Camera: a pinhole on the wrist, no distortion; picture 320 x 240 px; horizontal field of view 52.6 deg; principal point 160.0 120.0 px. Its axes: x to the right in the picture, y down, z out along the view. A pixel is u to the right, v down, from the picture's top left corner.
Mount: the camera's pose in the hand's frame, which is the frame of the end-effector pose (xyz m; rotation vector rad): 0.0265 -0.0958 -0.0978 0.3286 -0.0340 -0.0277
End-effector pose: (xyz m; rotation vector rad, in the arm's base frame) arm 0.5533 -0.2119 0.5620 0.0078 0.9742 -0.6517
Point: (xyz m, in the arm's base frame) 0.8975 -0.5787 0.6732
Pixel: 302.5 198.5
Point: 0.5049 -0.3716 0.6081
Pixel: 174.7 67.1
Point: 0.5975 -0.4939 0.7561
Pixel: 159.9 74.9
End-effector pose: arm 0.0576 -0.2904 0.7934 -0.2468 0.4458 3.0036
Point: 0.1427 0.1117 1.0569
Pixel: 91.4 76.6
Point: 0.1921 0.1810 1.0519
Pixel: 71.5 38.7
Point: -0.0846 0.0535 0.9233
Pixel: 271.8 72.0
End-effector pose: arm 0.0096 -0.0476 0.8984 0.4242 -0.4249 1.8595
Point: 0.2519 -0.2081 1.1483
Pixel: 87.6 144.0
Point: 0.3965 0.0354 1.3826
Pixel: 260.9 37.0
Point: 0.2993 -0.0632 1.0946
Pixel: 142.6 41.7
